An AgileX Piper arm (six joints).
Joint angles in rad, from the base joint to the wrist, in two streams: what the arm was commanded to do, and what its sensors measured. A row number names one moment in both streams.
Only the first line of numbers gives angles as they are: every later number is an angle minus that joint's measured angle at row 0.
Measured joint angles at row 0: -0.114 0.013 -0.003 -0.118 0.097 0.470
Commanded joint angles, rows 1 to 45: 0.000 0.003 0.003 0.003 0.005 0.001; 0.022 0.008 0.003 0.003 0.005 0.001; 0.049 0.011 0.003 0.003 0.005 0.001; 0.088 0.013 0.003 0.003 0.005 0.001; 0.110 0.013 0.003 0.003 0.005 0.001; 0.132 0.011 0.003 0.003 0.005 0.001; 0.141 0.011 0.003 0.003 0.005 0.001; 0.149 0.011 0.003 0.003 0.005 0.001; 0.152 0.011 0.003 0.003 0.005 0.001; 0.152 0.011 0.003 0.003 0.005 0.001; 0.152 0.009 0.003 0.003 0.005 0.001; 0.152 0.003 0.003 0.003 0.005 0.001; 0.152 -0.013 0.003 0.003 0.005 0.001; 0.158 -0.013 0.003 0.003 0.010 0.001; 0.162 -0.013 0.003 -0.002 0.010 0.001; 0.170 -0.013 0.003 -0.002 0.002 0.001; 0.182 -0.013 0.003 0.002 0.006 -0.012; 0.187 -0.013 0.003 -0.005 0.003 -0.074; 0.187 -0.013 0.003 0.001 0.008 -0.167; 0.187 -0.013 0.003 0.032 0.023 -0.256; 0.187 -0.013 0.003 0.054 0.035 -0.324; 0.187 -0.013 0.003 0.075 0.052 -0.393; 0.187 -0.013 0.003 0.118 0.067 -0.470; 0.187 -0.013 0.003 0.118 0.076 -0.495; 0.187 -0.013 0.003 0.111 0.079 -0.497; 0.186 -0.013 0.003 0.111 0.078 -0.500; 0.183 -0.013 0.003 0.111 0.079 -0.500; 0.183 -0.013 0.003 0.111 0.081 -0.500; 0.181 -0.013 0.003 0.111 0.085 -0.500; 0.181 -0.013 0.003 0.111 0.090 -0.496; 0.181 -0.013 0.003 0.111 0.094 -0.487; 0.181 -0.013 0.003 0.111 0.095 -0.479; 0.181 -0.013 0.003 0.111 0.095 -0.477; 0.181 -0.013 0.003 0.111 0.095 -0.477; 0.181 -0.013 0.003 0.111 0.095 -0.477; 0.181 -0.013 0.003 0.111 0.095 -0.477; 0.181 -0.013 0.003 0.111 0.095 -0.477; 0.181 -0.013 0.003 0.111 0.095 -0.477; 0.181 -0.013 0.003 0.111 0.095 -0.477; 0.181 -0.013 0.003 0.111 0.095 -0.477; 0.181 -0.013 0.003 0.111 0.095 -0.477; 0.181 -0.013 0.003 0.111 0.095 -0.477; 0.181 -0.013 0.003 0.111 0.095 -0.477; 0.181 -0.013 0.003 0.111 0.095 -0.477; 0.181 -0.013 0.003 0.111 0.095 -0.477
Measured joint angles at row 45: 0.186 -0.009 0.000 0.109 0.089 -0.476
